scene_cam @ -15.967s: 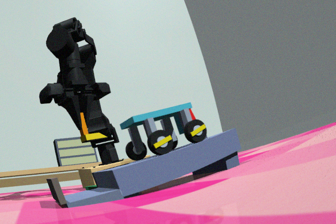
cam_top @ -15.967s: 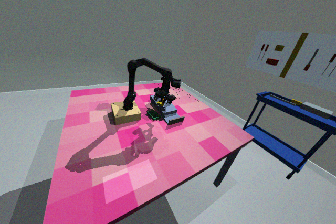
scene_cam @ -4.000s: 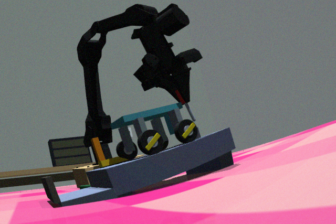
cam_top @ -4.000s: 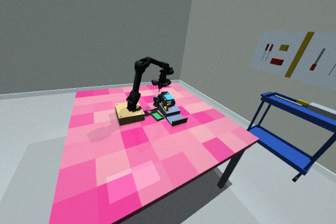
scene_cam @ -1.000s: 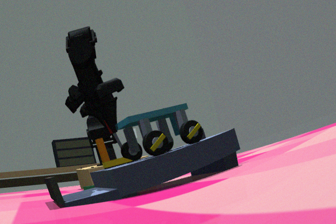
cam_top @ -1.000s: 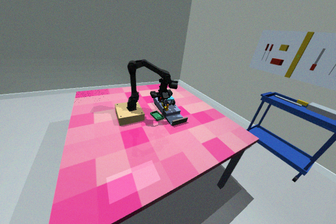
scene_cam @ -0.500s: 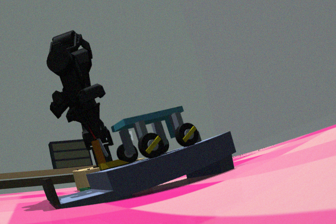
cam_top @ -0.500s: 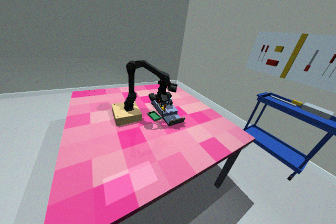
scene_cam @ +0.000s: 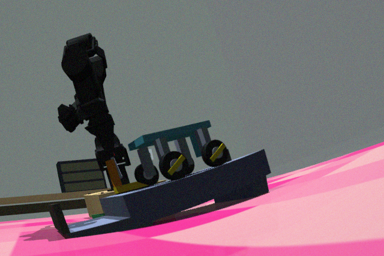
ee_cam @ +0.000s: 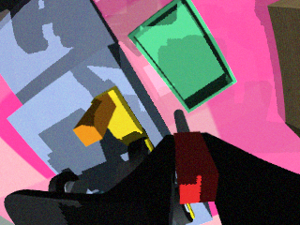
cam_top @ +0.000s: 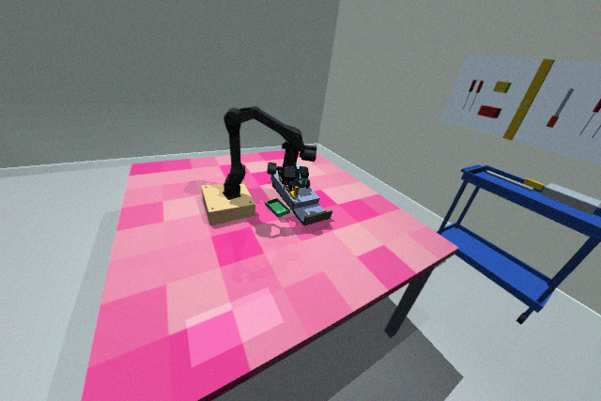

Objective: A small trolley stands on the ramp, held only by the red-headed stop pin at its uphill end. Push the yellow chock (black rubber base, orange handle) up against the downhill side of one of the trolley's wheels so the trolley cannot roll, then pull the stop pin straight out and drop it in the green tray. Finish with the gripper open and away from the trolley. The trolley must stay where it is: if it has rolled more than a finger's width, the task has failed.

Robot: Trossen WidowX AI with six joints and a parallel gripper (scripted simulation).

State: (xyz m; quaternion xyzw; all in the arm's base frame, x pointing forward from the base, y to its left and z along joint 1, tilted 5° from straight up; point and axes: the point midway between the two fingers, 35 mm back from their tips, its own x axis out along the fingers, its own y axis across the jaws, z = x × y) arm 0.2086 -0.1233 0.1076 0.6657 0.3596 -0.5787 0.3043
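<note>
Now: the red-headed stop pin right at my gripper tip. The rest, counted from my gripper tip: yellow chock: 5 cm ahead, 1 cm to the right, 5 cm below; then trolley: 12 cm ahead, 7 cm to the left, 3 cm below; then green tray: 3 cm behind, 14 cm below.
</note>
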